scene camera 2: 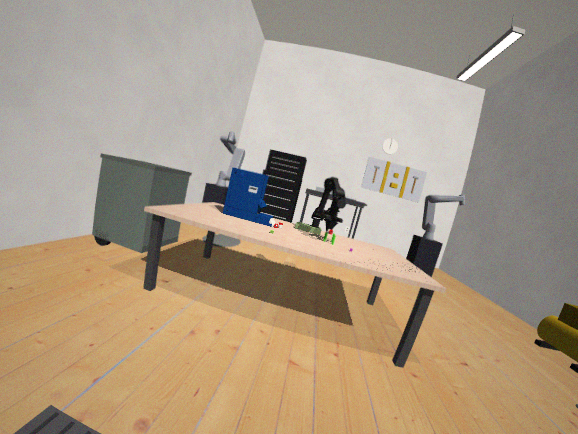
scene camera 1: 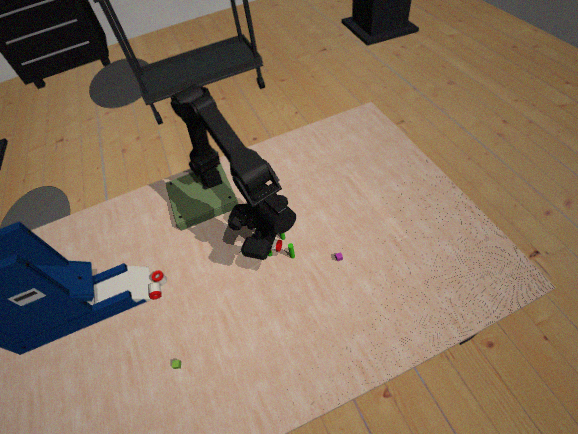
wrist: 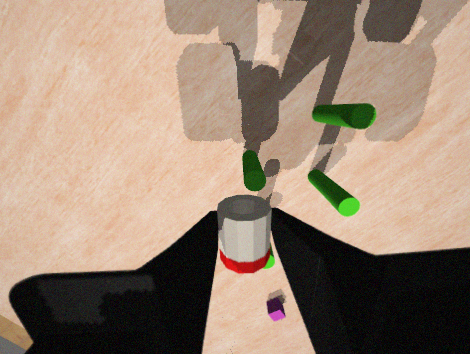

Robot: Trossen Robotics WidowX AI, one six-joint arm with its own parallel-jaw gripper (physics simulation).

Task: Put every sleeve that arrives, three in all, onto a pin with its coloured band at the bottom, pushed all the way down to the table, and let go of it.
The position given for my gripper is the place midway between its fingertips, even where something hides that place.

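I can see my gripper (scene camera 1: 270, 244), and the wrist view shows me the gripper (wrist: 243, 216) too.
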